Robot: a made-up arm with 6 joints.
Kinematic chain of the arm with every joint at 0, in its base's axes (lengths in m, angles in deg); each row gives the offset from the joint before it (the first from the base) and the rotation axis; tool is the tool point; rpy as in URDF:
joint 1: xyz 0 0 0.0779 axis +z
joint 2: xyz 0 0 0 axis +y
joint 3: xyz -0.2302 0 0.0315 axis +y
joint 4: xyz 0.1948 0 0.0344 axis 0.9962 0 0.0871
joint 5: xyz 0 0 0 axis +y
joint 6: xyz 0.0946 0 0.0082 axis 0.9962 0 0.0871
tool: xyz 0 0 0 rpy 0 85 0
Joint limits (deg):
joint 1: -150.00..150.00
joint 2: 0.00..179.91
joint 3: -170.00..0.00
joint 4: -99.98..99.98
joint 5: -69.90..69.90
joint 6: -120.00..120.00
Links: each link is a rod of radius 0.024 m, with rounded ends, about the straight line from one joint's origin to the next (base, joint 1, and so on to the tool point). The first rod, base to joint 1, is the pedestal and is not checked.
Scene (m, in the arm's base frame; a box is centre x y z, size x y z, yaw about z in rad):
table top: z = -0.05
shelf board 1: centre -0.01 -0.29 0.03 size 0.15 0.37 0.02 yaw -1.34
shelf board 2: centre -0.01 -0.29 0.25 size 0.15 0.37 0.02 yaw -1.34
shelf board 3: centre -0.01 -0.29 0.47 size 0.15 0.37 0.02 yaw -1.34
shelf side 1: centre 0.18 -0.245 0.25 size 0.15 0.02 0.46 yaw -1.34
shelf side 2: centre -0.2 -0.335 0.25 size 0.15 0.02 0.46 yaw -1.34
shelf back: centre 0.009 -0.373 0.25 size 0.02 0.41 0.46 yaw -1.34
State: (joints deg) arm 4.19 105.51 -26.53 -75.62 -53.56 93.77
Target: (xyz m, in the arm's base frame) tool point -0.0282 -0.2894 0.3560
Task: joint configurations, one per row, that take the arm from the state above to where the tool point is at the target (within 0.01 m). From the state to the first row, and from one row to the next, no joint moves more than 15 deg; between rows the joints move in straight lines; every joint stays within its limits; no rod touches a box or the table.
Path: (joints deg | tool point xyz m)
1: -10.08 93.89 -30.35 -75.49 -55.89 91.13 | 0.2193 0.0383 0.1112
2: -24.36 82.28 -34.17 -75.36 -58.23 88.49 | 0.2203 -0.0140 0.1689
3: -38.63 70.66 -37.99 -75.23 -60.56 85.85 | 0.1961 -0.0544 0.2263
4: -52.90 59.05 -41.81 -75.10 -62.90 83.21 | 0.1567 -0.0718 0.2787
5: -67.18 47.43 -45.62 -74.98 -65.23 80.57 | 0.1162 -0.0616 0.3215
6: -81.45 35.81 -49.44 -74.85 -67.57 77.93 | 0.0897 -0.0270 0.3508
7: -95.72 24.20 -53.26 -74.72 -69.90 75.29 | 0.0885 0.0208 0.3635
8: -102.91 30.62 -53.53 -70.35 -57.56 79.91 | 0.0699 -0.0329 0.3774
9: -110.10 37.03 -53.80 -65.97 -45.21 84.53 | 0.0358 -0.0810 0.3811
10: -117.29 43.45 -54.06 -61.60 -32.87 89.15 | -0.0102 -0.1185 0.3738
11: -124.48 49.87 -54.33 -57.23 -20.52 93.77 | -0.0630 -0.1411 0.3560
12: -117.59 61.47 -62.90 -57.17 -24.20 93.77 | -0.0615 -0.1883 0.3651
13: -110.69 73.08 -71.46 -57.11 -27.88 93.77 | -0.0504 -0.2388 0.3652
14: -103.80 84.68 -80.03 -57.05 -31.56 93.77 | -0.0282 -0.2894 0.3560

